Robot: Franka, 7 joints.
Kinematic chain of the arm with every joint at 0, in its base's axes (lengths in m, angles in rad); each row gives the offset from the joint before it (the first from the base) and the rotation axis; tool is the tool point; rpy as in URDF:
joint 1: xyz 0 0 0.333 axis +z
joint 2: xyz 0 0 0 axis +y
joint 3: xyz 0 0 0.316 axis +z
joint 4: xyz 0.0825 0 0 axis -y
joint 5: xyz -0.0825 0 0.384 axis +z
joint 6: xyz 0 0 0 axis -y
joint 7: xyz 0.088 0 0 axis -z
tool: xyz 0 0 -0.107 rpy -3.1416 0 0
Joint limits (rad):
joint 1: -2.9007..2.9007
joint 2: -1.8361..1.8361
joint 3: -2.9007..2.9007
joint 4: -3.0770..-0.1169
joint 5: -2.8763..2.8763
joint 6: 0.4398..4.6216
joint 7: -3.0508..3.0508
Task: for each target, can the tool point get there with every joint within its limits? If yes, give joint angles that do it. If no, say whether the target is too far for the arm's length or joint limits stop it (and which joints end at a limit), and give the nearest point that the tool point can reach.
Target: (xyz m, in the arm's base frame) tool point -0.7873 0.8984 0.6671
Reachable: no: too far | nearest point -0.5445 0.6214 0.5641 | short by 0.383 m
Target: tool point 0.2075 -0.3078 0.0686
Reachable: yes | joints -1.2523 0.9233 0.4565 -2.5382 0.8085 4.2541 -1.9963
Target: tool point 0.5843 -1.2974 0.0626
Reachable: no: too far | nearest point 0.3461 -0.7685 0.1728 | short by 0.590 m
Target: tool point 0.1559 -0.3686 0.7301
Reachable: yes | joints -0.0993 -0.5349 -0.7207 -2.2706 0.1573 4.1123 2.0321
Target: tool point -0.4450 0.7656 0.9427
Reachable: no: too far | nearest point -0.3551 0.6109 0.8195 | short by 0.217 m
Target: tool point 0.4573 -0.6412 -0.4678
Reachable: no: too far | nearest point 0.3557 -0.4988 -0.2464 | short by 0.282 m
